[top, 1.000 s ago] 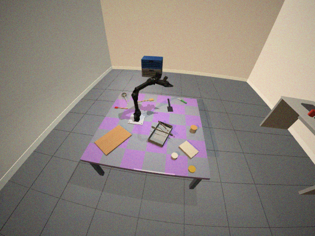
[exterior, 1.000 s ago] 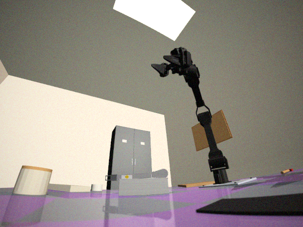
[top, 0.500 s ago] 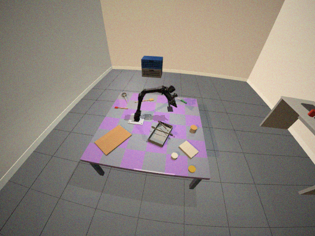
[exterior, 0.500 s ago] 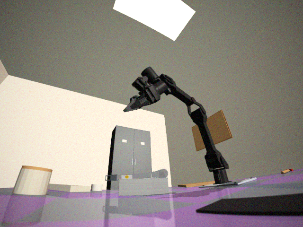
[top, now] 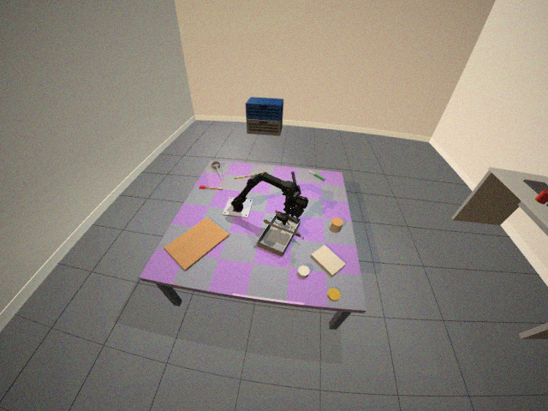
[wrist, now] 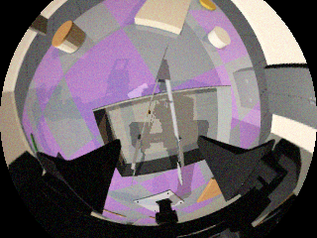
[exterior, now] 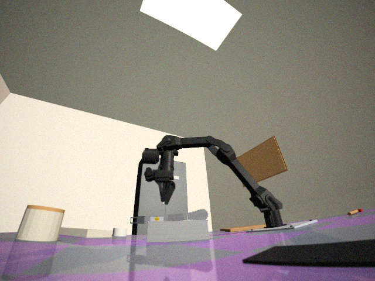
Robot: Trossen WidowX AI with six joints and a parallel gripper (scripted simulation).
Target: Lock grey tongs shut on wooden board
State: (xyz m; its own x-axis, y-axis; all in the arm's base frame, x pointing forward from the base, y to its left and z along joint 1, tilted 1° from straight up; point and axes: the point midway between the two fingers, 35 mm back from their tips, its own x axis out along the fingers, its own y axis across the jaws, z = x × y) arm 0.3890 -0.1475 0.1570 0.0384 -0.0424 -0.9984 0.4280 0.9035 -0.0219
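Right now the roasting tin is 10 cm below my gripper tip, 5 cm behind it and 3 cm to the right of it. The rest, counted from my gripper tip: black spatula: 55 cm to the left, 12 cm below, 1 cm behind; then white cylinder: 28 cm to the right, 14 cm ahead, 11 cm below; then cream block: 28 cm ahead, 17 cm to the right, 11 cm below.
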